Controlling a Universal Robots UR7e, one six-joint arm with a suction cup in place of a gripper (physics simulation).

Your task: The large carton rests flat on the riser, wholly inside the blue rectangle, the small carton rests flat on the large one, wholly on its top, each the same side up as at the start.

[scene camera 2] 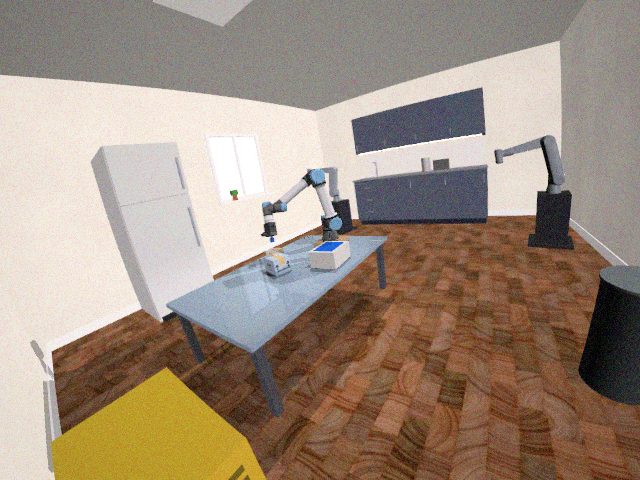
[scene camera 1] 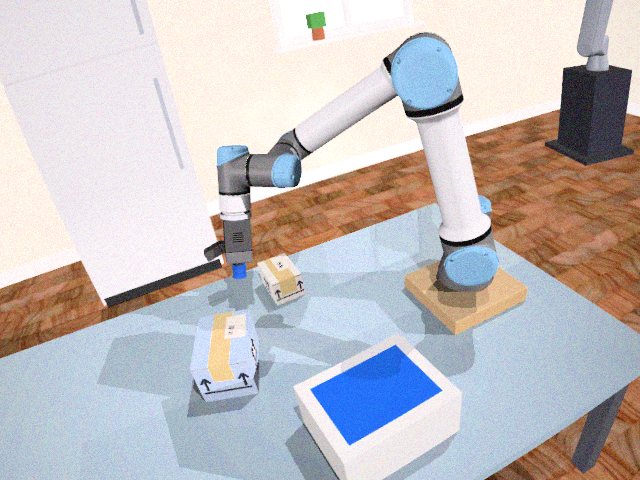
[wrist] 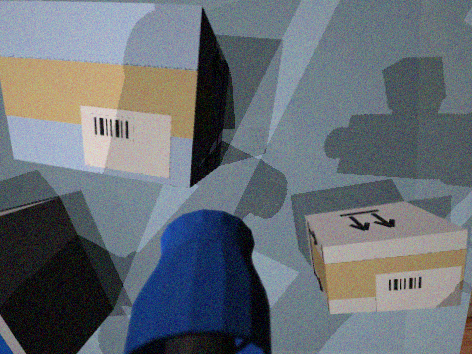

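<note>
The large pale blue carton (scene camera 1: 222, 356) (scene camera 2: 278, 264) (wrist: 100, 90) sits flat on the table, left of the riser in scene camera 1, its side arrows pointing up. The small cream carton (scene camera 1: 281, 279) (wrist: 395, 255) stands upright on the table behind it; in scene camera 2 it is mostly hidden. The white riser (scene camera 1: 408, 434) (scene camera 2: 336, 259) has a bare blue rectangle (scene camera 1: 377, 392) (scene camera 2: 329, 246) on top; its dark side shows at lower left in the wrist view. My suction gripper (scene camera 1: 238, 273) (scene camera 2: 271, 239) (wrist: 207, 220) is open, with nothing on the blue cup, above the table beside the small carton.
My arm's wooden base (scene camera 1: 496, 304) stands on the table (scene camera 1: 558, 330) (scene camera 2: 217, 304) at the right in scene camera 1. A fridge (scene camera 1: 103, 155) (scene camera 2: 149, 222) stands beyond the table's far edge. A yellow block (scene camera 2: 155, 428) is in the foreground of scene camera 2.
</note>
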